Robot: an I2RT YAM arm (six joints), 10 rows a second.
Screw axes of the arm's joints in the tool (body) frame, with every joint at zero. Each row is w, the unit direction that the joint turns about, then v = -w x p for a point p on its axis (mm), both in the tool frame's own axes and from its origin. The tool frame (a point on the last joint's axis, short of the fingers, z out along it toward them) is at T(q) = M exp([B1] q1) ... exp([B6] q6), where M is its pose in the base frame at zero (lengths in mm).
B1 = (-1, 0, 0, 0, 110.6, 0)
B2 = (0, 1, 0, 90.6, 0, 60)
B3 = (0, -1, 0, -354.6, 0, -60)
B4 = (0, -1, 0, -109.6, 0, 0)
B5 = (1, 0, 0, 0, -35.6, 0)
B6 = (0, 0, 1, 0, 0, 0)
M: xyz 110.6 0 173.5 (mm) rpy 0 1.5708 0 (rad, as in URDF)
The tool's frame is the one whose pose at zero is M.
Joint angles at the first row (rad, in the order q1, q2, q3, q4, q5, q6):
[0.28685 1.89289 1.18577 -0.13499 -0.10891 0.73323]
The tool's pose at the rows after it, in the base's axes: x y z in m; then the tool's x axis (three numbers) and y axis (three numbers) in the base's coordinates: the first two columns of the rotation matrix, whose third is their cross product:
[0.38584, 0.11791, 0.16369, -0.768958, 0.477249, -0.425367, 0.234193, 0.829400, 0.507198]
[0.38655, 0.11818, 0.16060, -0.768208, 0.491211, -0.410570, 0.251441, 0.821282, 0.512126]
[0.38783, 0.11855, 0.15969, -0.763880, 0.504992, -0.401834, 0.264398, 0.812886, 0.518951]
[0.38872, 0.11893, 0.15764, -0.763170, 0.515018, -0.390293, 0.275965, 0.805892, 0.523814]
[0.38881, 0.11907, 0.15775, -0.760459, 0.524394, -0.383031, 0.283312, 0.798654, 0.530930]
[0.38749, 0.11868, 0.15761, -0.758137, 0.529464, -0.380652, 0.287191, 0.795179, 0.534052]
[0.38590, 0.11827, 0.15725, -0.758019, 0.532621, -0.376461, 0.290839, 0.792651, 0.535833]
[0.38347, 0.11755, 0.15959, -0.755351, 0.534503, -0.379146, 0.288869, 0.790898, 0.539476]
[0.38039, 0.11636, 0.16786, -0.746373, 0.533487, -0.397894, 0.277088, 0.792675, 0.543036]
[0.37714, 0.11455, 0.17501, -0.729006, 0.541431, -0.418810, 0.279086, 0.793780, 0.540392]
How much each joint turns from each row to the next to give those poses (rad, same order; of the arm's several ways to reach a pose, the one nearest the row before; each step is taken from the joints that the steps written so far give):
[0.00000 0.01683 0.00458 0.00003 -0.00154 0.01379]
[0.00001 0.00926 0.00156 -0.00002 -0.00152 0.01840]
[-0.00002 0.00614 0.00458 0.00150 -0.00002 0.01686]
[0.00002 0.00768 0.00307 0.00002 -0.00306 0.01381]
[0.00000 0.00004 0.00002 0.00153 -0.00306 0.01229]
[0.00000 -0.00462 -0.00766 0.00461 -0.00001 0.00615]
[0.00000 -0.00460 -0.00768 0.00155 -0.00154 0.00460]
[-0.00001 -0.01373 -0.01067 0.00305 0.00001 0.00155]
[0.00000 -0.02907 -0.00928 0.00004 0.00762 -0.00612]
[0.00000 -0.02768 -0.01068 -0.00003 0.02301 0.00150]

